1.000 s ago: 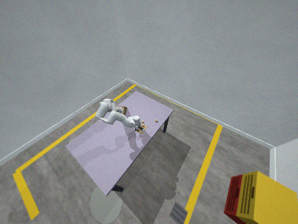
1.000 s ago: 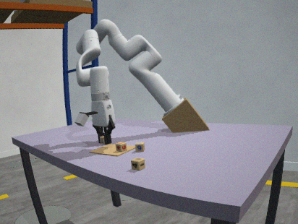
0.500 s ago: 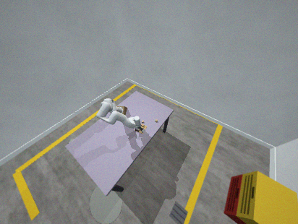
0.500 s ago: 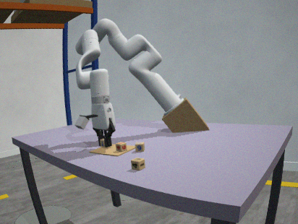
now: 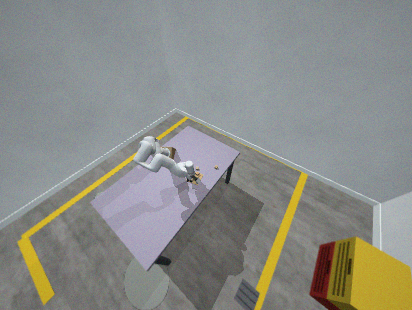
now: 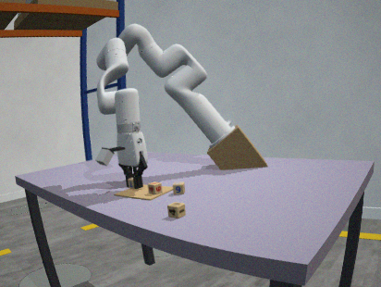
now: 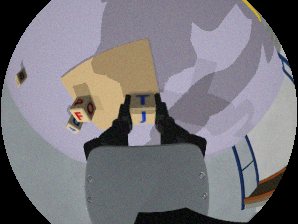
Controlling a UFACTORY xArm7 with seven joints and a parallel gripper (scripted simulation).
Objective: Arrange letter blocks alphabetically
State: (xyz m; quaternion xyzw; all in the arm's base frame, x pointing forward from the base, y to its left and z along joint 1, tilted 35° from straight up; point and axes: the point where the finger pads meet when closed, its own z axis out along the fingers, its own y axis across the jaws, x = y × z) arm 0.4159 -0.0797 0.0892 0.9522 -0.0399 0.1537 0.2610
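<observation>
My hand is 5 cm to the right of the tan mat, 3 cm above it and 1 cm short of it.
</observation>
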